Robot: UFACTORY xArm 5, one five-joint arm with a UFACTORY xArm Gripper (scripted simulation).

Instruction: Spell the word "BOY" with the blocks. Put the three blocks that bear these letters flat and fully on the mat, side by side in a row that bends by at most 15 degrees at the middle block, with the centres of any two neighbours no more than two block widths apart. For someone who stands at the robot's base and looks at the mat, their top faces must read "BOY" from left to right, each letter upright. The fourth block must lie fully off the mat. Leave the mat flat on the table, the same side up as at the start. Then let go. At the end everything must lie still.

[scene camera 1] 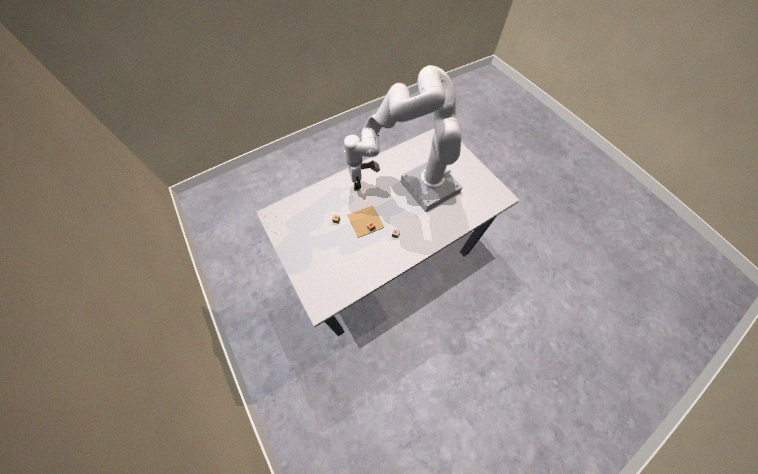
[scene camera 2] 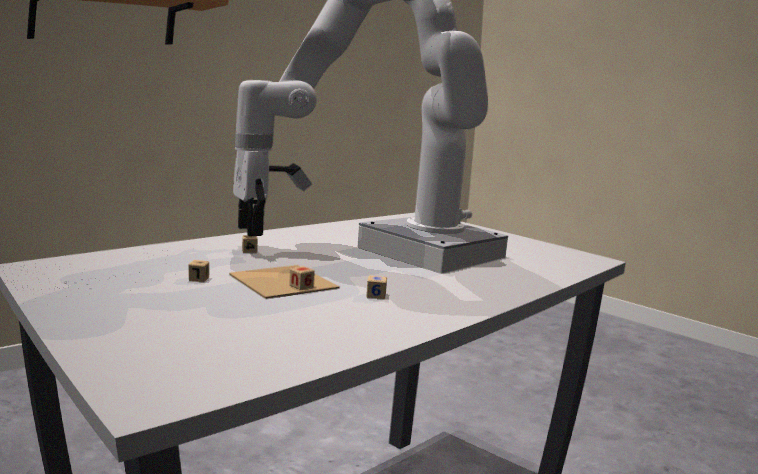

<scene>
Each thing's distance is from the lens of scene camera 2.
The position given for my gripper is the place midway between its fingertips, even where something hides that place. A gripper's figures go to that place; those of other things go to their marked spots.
my gripper [scene camera 2: 250, 232]: 122 cm
tan mat [scene camera 2: 269, 283]: 101 cm
</scene>
